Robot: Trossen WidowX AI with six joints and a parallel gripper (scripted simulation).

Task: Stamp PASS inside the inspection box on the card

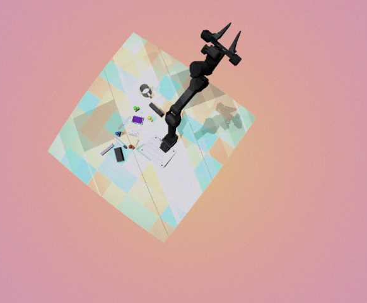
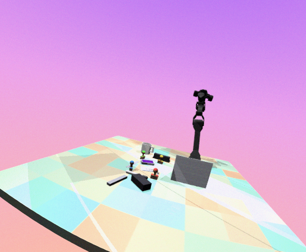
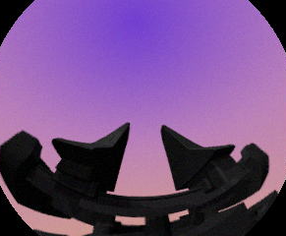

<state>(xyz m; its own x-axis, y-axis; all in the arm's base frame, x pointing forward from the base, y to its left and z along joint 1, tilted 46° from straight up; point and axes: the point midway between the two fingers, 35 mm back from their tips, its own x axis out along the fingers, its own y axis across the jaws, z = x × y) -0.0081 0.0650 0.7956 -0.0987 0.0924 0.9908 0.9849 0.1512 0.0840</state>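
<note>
My gripper tip is now 350 mm short of the green-knobbed stamp, 460 mm to the right of it and 650 mm above it. The rest, counted from my gripper tip: yellow-knobbed stamp (210 mm ahead, 450 mm to the left, 650 mm below); purple ink pad (290 mm ahead, 520 mm to the left, 660 mm below); white card (250 mm ahead, 610 mm to the left, 670 mm below).
</note>
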